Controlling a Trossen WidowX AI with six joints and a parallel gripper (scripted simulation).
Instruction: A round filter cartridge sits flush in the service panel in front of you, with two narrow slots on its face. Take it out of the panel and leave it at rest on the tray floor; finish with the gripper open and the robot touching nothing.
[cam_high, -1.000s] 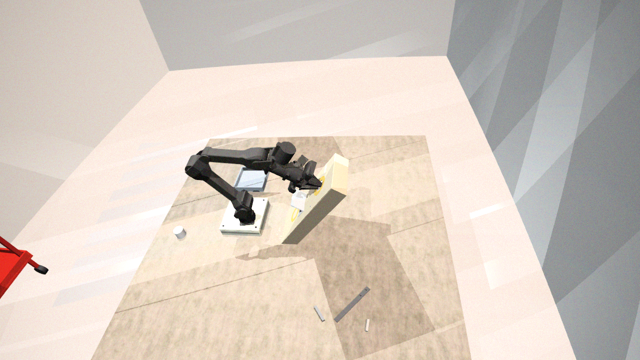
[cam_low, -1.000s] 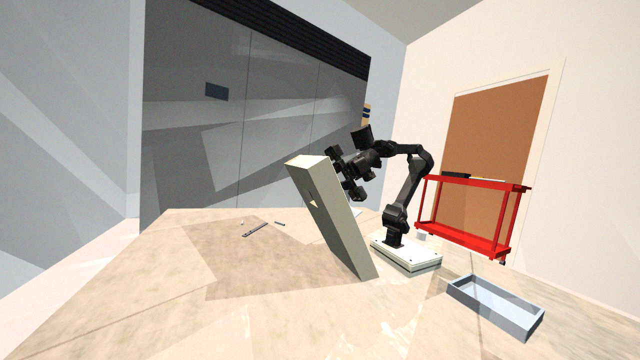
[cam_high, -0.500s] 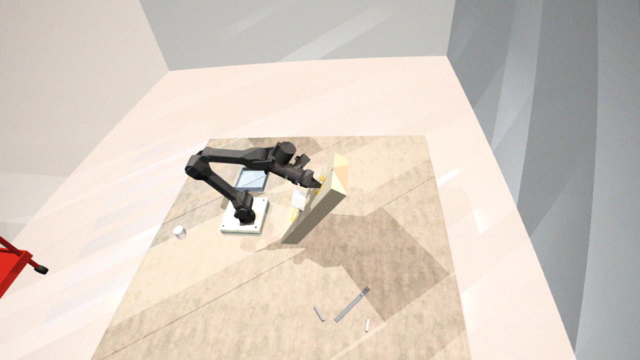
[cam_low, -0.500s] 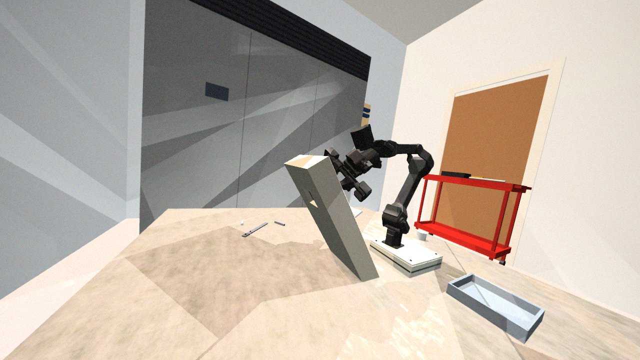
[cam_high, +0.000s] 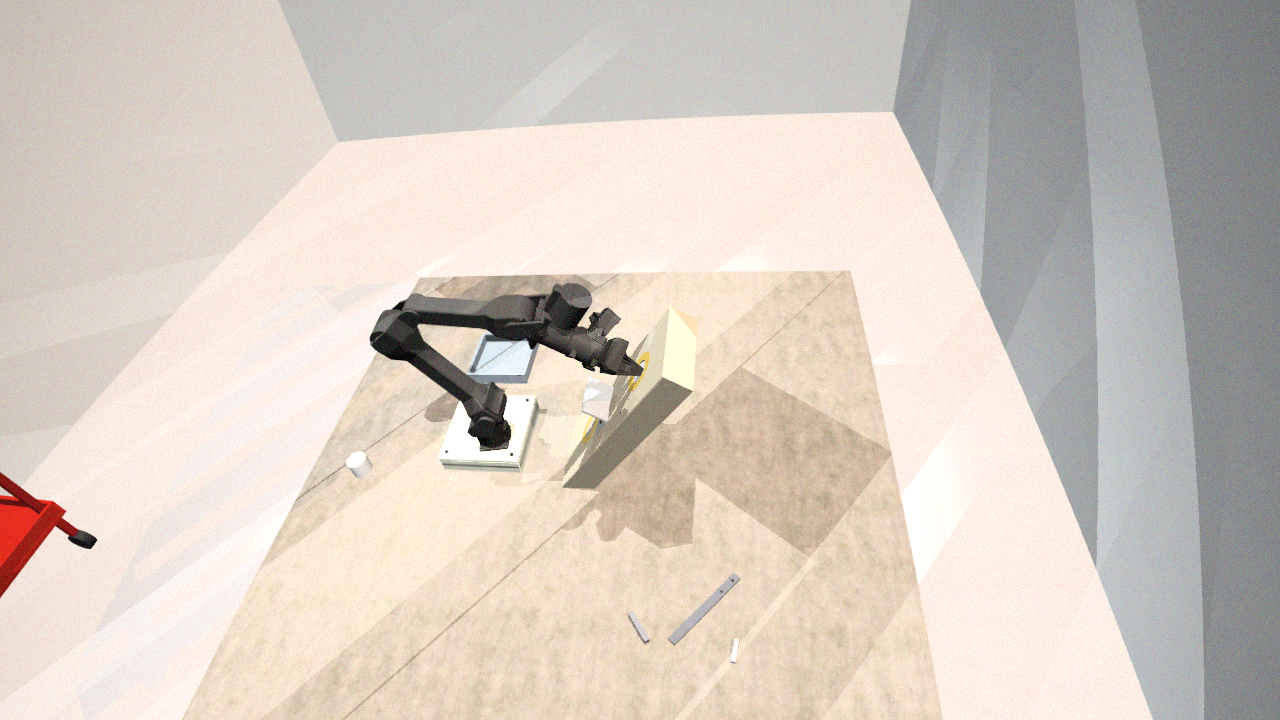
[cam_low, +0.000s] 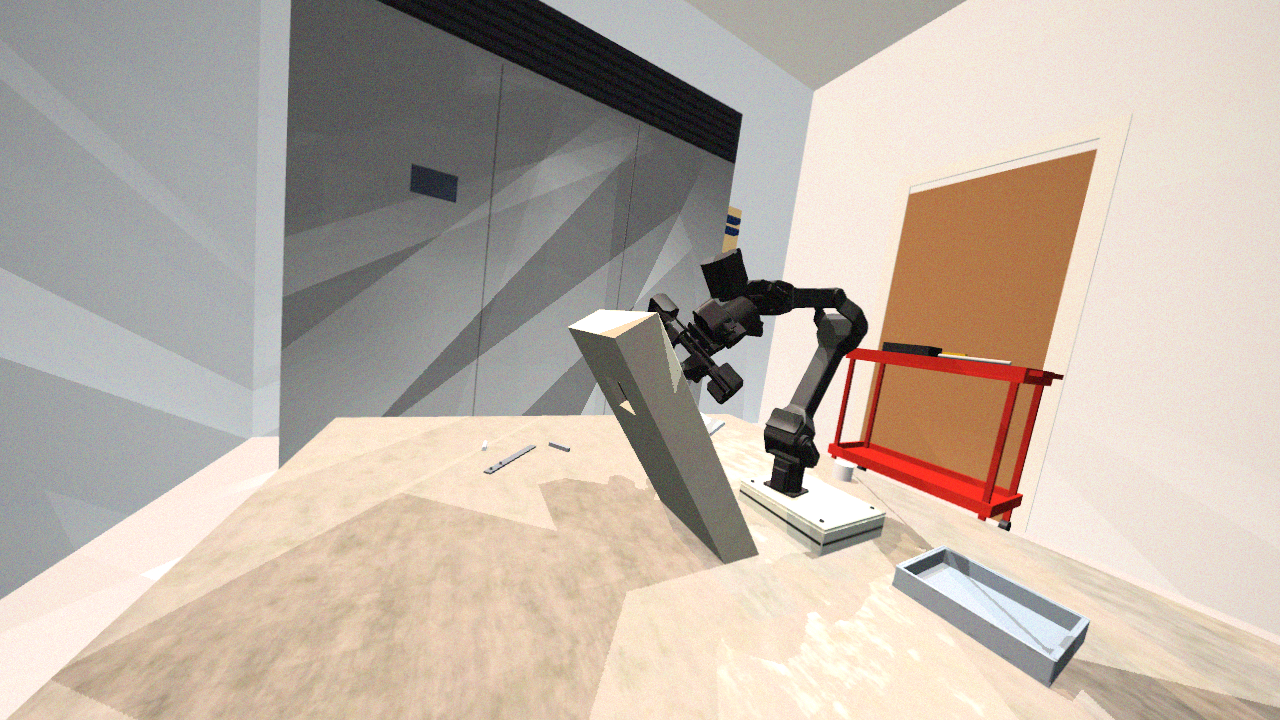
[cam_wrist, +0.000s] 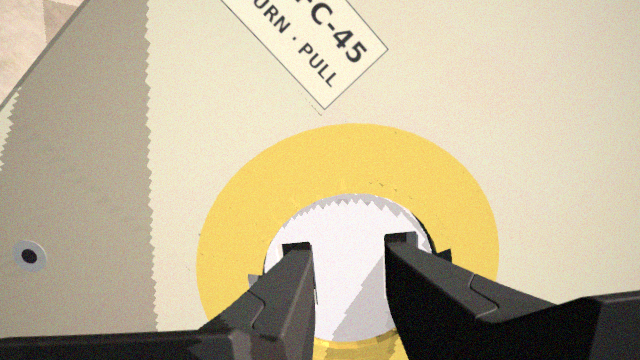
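Now: the round filter cartridge 10 mm below my gripper tip and 10 mm ahead of it. Round my gripper tip: cream service panel: 80 mm below, 40 mm behind, 10 mm to the left; then blue-grey tray: 360 mm behind, 340 mm to the left, 250 mm below.
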